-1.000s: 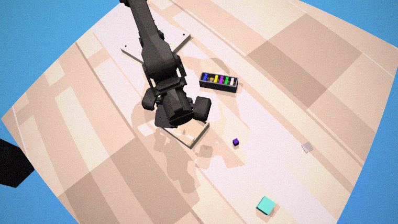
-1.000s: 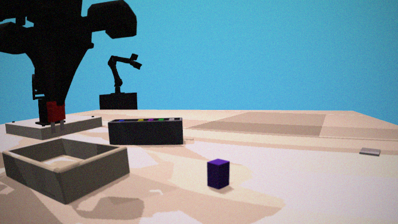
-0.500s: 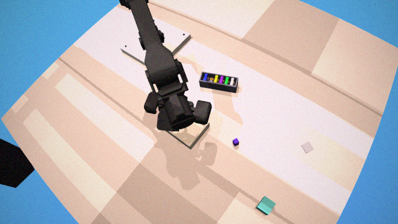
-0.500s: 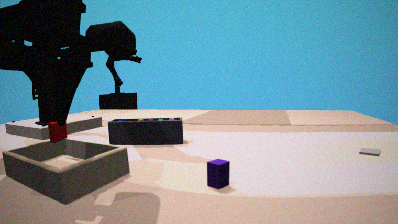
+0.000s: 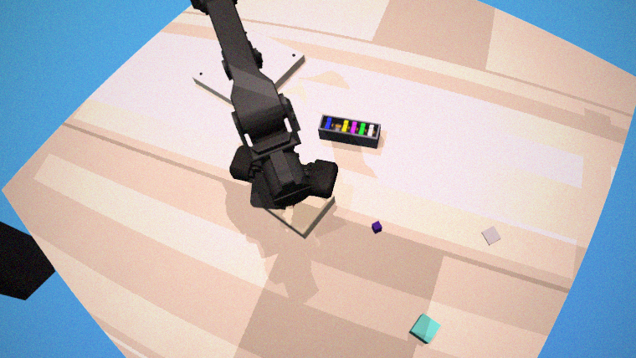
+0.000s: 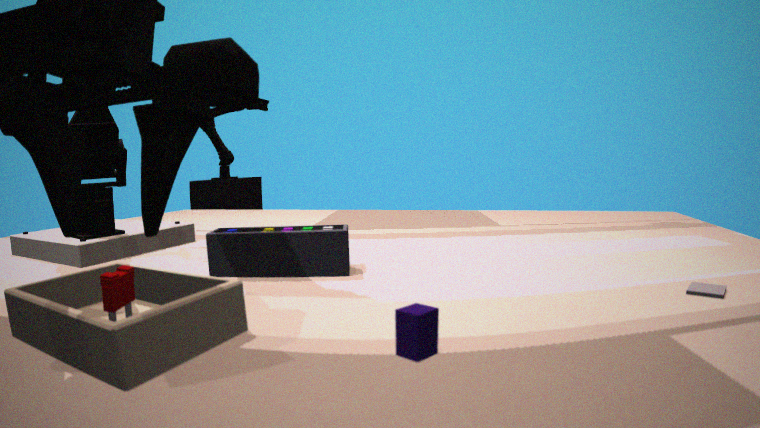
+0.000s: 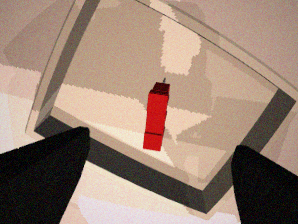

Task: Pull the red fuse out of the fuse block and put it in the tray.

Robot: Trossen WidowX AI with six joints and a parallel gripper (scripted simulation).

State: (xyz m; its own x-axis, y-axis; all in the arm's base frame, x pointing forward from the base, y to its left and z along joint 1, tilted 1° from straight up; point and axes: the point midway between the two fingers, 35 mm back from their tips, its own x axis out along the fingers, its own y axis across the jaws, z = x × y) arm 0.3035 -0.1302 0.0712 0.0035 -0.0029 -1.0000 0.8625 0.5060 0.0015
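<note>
My gripper tip is now 3 cm above the red fuse. Also, from my gripper tip: square tray 6 cm below; then purple block 16 cm ahead, 7 cm to the left, 5 cm below; then blue fuse 17 cm to the left, 7 cm behind, 4 cm below.
</note>
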